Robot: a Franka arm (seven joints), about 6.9 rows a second.
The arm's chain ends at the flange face. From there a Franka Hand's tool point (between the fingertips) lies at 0.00 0.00 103.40 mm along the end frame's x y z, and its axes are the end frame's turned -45 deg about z.
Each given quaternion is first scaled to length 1.
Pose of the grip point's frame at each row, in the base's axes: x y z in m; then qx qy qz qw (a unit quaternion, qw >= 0):
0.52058, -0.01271, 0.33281, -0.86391, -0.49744, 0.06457, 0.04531
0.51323, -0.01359, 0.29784, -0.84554, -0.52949, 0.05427, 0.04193
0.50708, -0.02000, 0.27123, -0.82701, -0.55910, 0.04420, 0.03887
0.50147, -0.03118, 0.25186, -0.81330, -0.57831, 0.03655, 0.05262
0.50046, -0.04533, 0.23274, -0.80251, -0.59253, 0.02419, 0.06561
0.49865, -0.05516, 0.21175, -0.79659, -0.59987, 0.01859, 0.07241
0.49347, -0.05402, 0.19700, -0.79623, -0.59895, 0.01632, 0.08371
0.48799, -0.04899, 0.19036, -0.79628, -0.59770, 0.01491, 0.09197
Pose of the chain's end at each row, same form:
0.53678, -0.01416, 0.43492, -0.98851, -0.12897, 0.07699, 0.01715
0.52731, -0.01498, 0.40027, -0.98380, -0.16561, 0.06618, 0.01797
0.51913, -0.02154, 0.37391, -0.97801, -0.20006, 0.05571, 0.01900
0.51391, -0.03566, 0.35441, -0.97270, -0.22305, 0.05390, 0.03463
0.51251, -0.05325, 0.33513, -0.96817, -0.24032, 0.04746, 0.05136
0.51070, -0.06478, 0.31399, -0.96552, -0.24937, 0.04489, 0.05978
0.50653, -0.06578, 0.29890, -0.96483, -0.24865, 0.04711, 0.07109
0.50181, -0.06229, 0.29196, -0.96440, -0.24748, 0.04897, 0.07926

